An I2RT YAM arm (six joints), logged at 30 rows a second.
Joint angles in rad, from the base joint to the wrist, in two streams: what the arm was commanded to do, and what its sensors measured. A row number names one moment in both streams.
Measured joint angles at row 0:
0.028 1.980 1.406 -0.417 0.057 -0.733
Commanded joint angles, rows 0 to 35:
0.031 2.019 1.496 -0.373 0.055 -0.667
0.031 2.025 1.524 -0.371 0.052 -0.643
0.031 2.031 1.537 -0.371 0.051 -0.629
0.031 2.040 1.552 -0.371 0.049 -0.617
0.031 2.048 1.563 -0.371 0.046 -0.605
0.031 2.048 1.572 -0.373 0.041 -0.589
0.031 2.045 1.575 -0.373 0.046 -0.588
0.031 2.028 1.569 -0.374 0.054 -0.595
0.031 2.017 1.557 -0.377 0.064 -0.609
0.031 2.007 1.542 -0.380 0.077 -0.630
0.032 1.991 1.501 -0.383 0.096 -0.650
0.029 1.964 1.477 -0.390 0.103 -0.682
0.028 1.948 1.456 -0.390 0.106 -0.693
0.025 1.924 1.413 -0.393 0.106 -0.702
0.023 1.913 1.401 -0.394 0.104 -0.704
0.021 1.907 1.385 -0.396 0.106 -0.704
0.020 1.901 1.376 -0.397 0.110 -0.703
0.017 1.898 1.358 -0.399 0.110 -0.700
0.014 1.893 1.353 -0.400 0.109 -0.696
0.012 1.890 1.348 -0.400 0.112 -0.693
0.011 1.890 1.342 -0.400 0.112 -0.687
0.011 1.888 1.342 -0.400 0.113 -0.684
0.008 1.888 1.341 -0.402 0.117 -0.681
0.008 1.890 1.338 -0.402 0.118 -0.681
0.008 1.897 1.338 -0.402 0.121 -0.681
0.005 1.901 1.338 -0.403 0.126 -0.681
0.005 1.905 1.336 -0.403 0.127 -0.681
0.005 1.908 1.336 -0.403 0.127 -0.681
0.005 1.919 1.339 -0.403 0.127 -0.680
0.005 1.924 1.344 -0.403 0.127 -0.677
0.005 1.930 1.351 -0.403 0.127 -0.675
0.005 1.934 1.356 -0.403 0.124 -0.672
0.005 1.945 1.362 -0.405 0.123 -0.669
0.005 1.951 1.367 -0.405 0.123 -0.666
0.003 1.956 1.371 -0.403 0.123 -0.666
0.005 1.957 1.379 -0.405 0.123 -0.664
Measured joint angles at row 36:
0.014 1.942 1.342 -0.417 0.109 -0.680
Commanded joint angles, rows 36 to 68:
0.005 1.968 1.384 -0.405 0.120 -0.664
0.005 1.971 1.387 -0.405 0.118 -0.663
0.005 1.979 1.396 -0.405 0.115 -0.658
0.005 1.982 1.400 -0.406 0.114 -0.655
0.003 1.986 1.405 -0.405 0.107 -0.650
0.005 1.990 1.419 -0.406 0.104 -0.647
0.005 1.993 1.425 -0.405 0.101 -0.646
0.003 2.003 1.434 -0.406 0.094 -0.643
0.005 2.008 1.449 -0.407 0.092 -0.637
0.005 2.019 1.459 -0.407 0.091 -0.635
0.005 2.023 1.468 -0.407 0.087 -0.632
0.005 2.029 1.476 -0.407 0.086 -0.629
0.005 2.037 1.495 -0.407 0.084 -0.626
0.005 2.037 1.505 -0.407 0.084 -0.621
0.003 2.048 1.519 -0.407 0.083 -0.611
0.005 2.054 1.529 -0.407 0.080 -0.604
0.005 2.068 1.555 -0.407 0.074 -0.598
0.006 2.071 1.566 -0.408 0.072 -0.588
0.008 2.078 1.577 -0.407 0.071 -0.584
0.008 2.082 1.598 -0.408 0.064 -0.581
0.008 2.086 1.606 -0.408 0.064 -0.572
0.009 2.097 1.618 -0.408 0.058 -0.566
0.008 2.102 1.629 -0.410 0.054 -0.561
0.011 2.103 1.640 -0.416 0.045 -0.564
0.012 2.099 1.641 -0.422 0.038 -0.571
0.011 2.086 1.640 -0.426 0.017 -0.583
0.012 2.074 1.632 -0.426 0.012 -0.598
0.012 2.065 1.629 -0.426 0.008 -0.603
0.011 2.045 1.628 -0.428 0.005 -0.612
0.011 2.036 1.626 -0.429 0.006 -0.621
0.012 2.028 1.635 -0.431 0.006 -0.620
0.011 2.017 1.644 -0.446 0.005 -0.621
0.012 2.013 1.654 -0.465 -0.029 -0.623
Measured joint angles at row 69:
0.014 2.099 1.597 -0.437 0.028 -0.604
